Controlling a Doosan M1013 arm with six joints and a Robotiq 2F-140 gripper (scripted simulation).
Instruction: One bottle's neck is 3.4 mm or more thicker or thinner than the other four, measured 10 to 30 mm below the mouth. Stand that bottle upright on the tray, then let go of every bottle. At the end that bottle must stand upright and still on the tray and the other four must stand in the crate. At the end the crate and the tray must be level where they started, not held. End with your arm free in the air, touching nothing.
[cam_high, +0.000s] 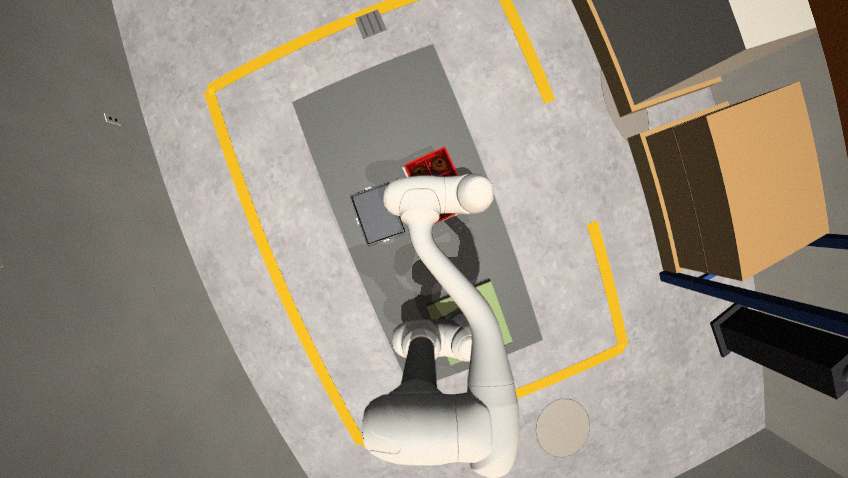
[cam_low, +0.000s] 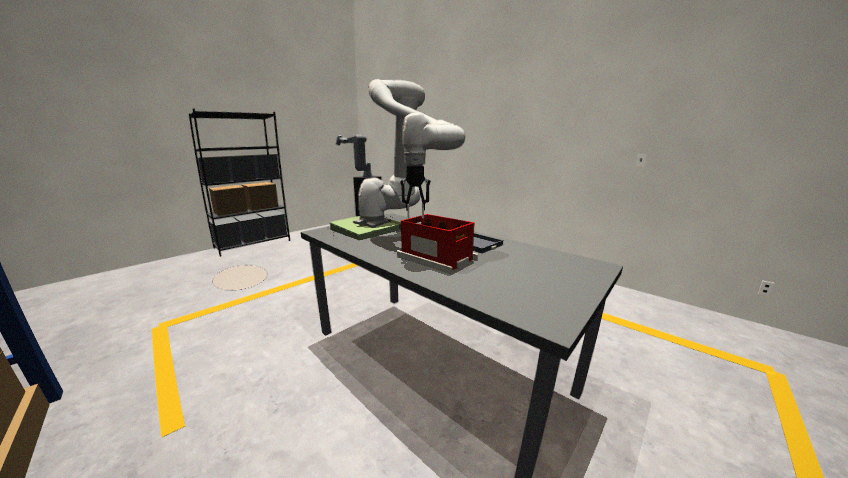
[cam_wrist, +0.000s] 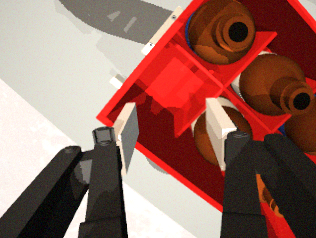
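My hand is 90 mm short of the red crate, 30 mm to the right of it and 130 mm above it. Round my hand: dark grey tray (150 mm ahead, 330 mm to the left, 200 mm below).
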